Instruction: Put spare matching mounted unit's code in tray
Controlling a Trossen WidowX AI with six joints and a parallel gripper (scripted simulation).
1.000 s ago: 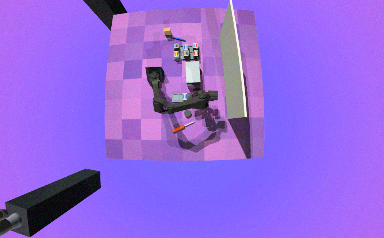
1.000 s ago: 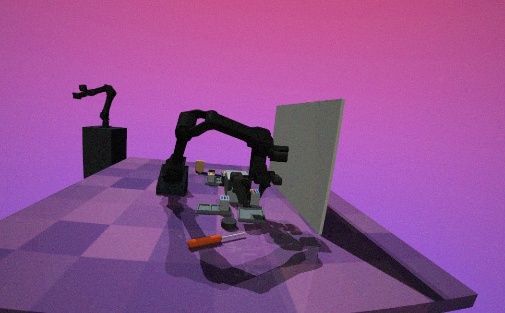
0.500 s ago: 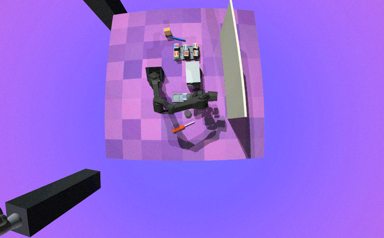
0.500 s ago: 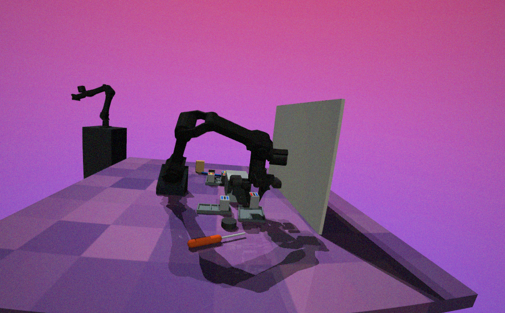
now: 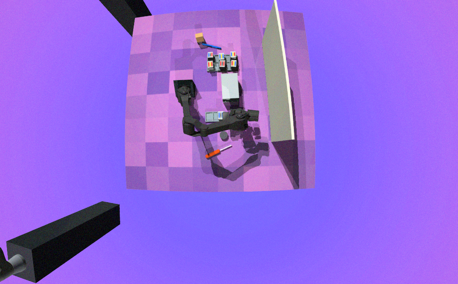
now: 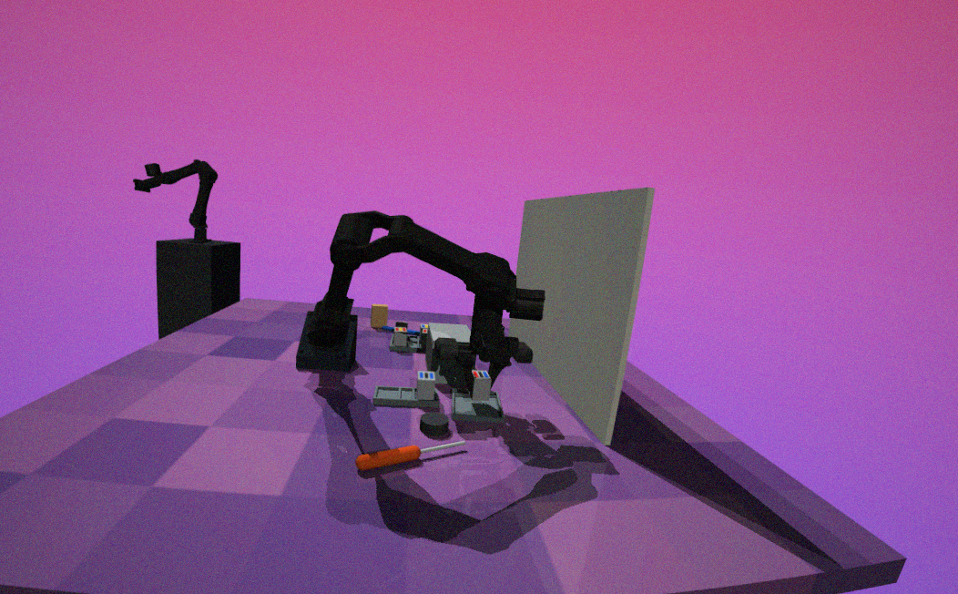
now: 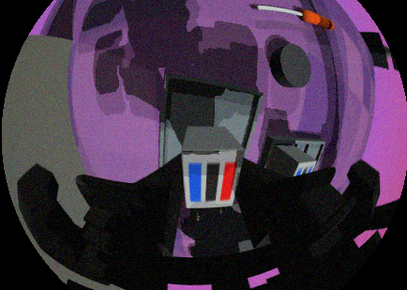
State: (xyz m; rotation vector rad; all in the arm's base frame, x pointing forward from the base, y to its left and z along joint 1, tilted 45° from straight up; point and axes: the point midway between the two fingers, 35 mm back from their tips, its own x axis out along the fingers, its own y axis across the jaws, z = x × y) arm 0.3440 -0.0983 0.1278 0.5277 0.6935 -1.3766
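Now: the grey tray 3 cm below my gripper tip. Round my gripper tip: dark puck: 11 cm to the right, 8 cm behind, 2 cm below; then tall grey panel: 22 cm to the left, 19 cm above, 18 cm ahead; then low grey rack: 14 cm behind, 3 cm below, 1 cm to the left.
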